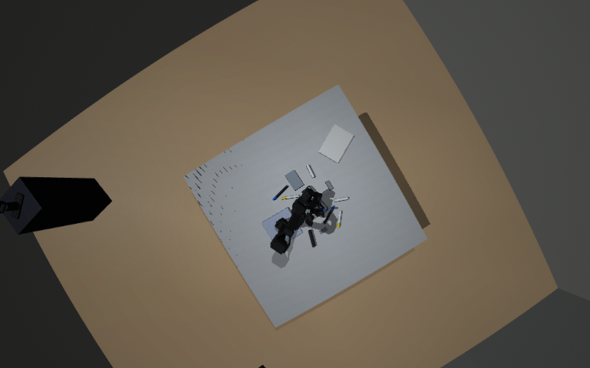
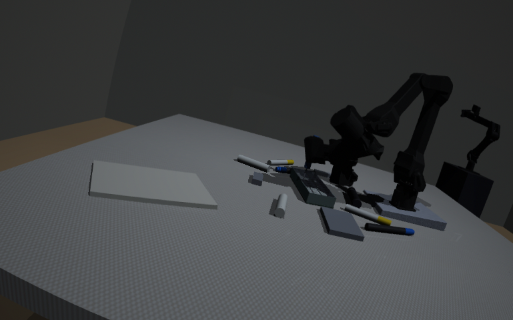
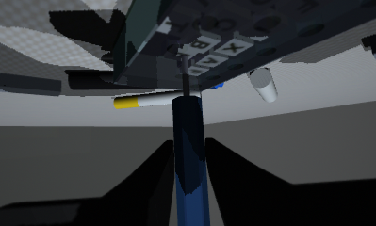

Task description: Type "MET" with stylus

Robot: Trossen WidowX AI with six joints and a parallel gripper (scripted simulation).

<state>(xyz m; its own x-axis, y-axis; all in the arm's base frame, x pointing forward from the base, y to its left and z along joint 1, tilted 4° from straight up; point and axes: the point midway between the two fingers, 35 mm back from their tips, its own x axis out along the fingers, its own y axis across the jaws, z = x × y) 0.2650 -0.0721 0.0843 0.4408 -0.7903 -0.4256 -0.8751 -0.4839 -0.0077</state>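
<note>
The blue stylus lies 1 cm below my gripper tip. From my gripper tip the other things lie so: grey pad: 28 cm to the left, 6 cm below, 2 cm behind; then white pad: 37 cm ahead, 27 cm to the left, 7 cm below.
</note>
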